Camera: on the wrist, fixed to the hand. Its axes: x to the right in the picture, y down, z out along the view.
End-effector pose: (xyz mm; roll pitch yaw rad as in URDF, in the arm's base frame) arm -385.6 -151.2 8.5 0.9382 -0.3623 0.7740
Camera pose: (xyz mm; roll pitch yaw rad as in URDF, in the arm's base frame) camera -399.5 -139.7 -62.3 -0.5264 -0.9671 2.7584
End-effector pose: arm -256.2 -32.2 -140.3 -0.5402 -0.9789 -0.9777
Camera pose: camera -306.3 -71.7 -175.9 -1.0252 0.1809 0.1652
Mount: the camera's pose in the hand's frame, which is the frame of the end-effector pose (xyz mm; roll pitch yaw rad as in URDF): -26.9 -42.3 -53.2 0.0179 -0.0838 1.4920
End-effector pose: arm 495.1 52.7 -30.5 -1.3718 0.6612 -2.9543
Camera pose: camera 486.0 112.6 10.4 1.2026 0.9335 -0.2996
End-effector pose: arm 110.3 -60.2 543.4 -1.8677 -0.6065 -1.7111
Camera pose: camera 79.7 -1.3 574.1 -1.8278 0.8571 -2.0386
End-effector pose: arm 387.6 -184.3 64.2 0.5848 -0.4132 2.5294
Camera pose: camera 388.9 -178.0 -8.6 -0.4485 -0.6406 -1.9612
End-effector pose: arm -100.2 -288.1 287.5 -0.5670 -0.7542 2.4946
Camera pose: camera -57.9 -239.5 252.9 -0.8211 0.2877 -2.6186
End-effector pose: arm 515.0 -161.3 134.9 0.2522 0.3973 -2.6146
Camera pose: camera 543.3 -112.8 88.1 0.4511 -0.2765 -1.2528
